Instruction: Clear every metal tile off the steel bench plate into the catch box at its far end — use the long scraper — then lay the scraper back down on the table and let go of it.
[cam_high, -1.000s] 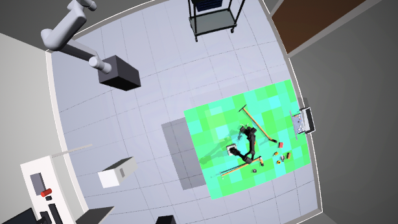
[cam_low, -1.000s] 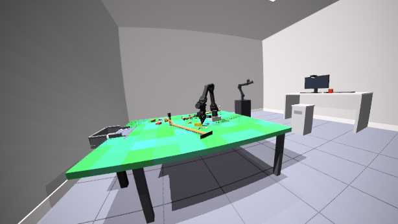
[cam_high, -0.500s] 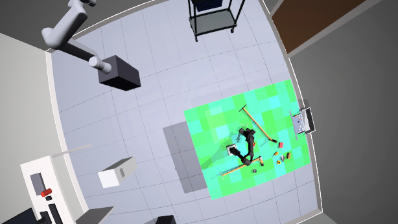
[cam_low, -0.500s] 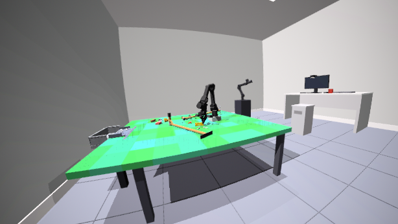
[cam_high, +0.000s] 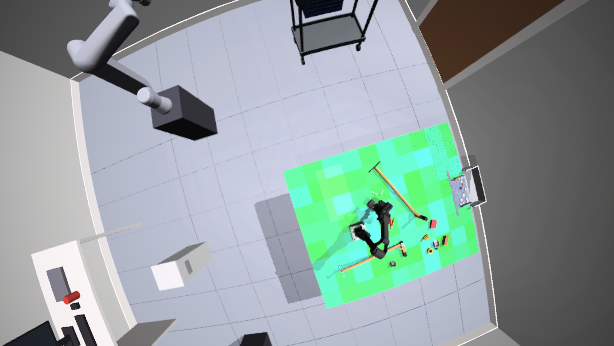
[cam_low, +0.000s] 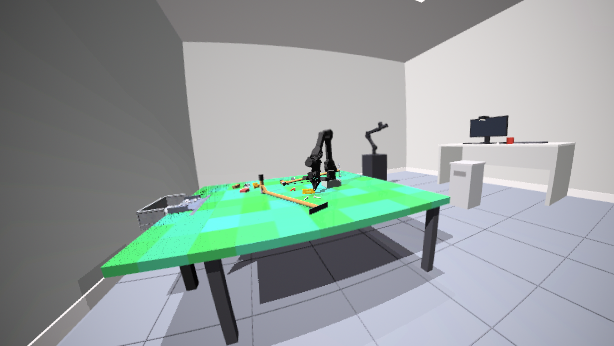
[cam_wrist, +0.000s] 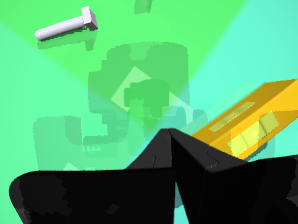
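Right now my gripper tip is 210 mm to the left of the red-handled tool, 110 mm short of it and 20 mm above it. From my gripper tip the other things lie so: red block 500 mm ahead, 320 mm to the right, 10 mm below; then yellow piece 30 mm to the right, 30 mm ahead; then long scraper 210 mm ahead, 50 mm to the left, 40 mm above.
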